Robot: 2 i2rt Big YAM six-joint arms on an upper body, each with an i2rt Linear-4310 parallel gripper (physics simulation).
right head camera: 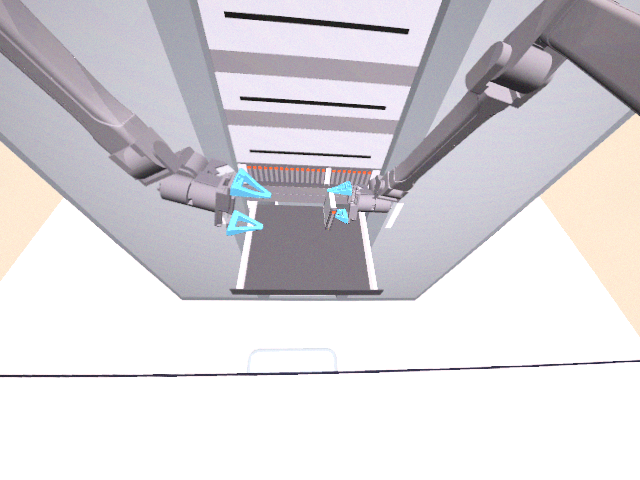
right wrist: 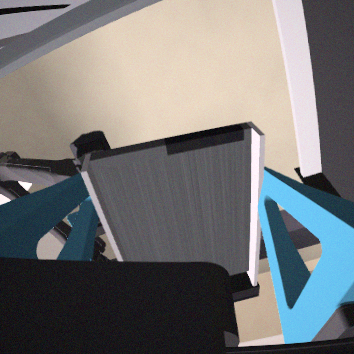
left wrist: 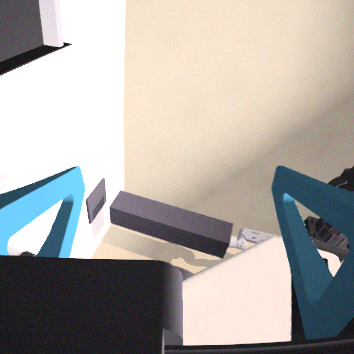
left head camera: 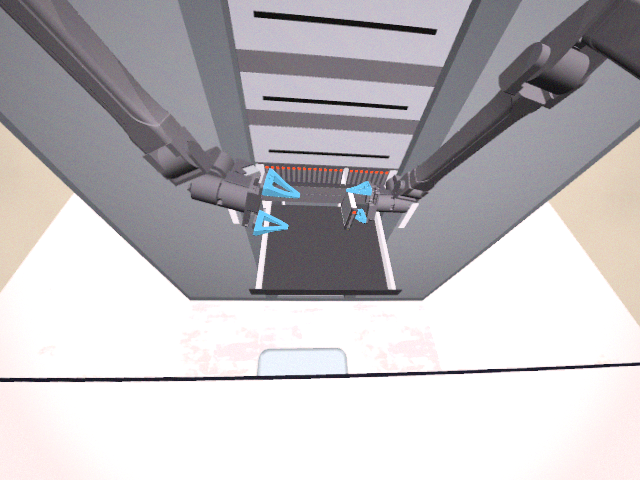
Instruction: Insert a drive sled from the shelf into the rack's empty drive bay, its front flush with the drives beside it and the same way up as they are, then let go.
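Frame: origin at the left arm's base, x right, y ahead, z up, level; metres.
Where they show: left gripper, fingertip midpoint: (right head camera: 266, 212) (left wrist: 177, 176) (left head camera: 293, 212); right gripper, fingertip midpoint: (right head camera: 326, 201) (right wrist: 178, 176) (left head camera: 344, 201); right arm's base, link origin: (left wrist: 326, 236).
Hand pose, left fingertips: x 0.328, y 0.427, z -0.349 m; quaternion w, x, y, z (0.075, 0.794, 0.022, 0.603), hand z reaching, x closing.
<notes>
Each offset is from my left fingertips to the top centre of the thing. "pt": to the spot under its first point. Level surfaces: height alone.
A flat grey drive sled @(dz -0.100, dx +0.164, dy +0.151 m) (left head camera: 347, 211) (right head camera: 328, 212) (right wrist: 180, 210) with pale side edges is held upright on edge above the dark tray, in front of the drive row. My right gripper (left head camera: 353, 203) (right head camera: 332, 203) (right wrist: 178, 176) is shut on it, one blue finger at each long edge. My left gripper (left head camera: 293, 211) (right head camera: 266, 210) (left wrist: 177, 176) is open and empty, over the left side of the tray. The row of drives @(pt dz -0.162, dx +0.029, dy +0.302 m) (left head camera: 305, 176) (right head camera: 284, 176), with orange-red marks on top, stands in the rack behind both grippers. The empty bay cannot be made out; the arms and fingers hide part of the row.
The dark tray @(dz -0.332 m) (left head camera: 320, 253) (right head camera: 305, 253) has white side rails (left head camera: 262, 258) (left head camera: 385, 258) and a front lip. Grey rack walls (left head camera: 155, 227) (left head camera: 480, 217) flank it. White panels with black slots rise above the drives. In the left wrist view, a long dark box (left wrist: 170, 222) lies beyond the fingers.
</notes>
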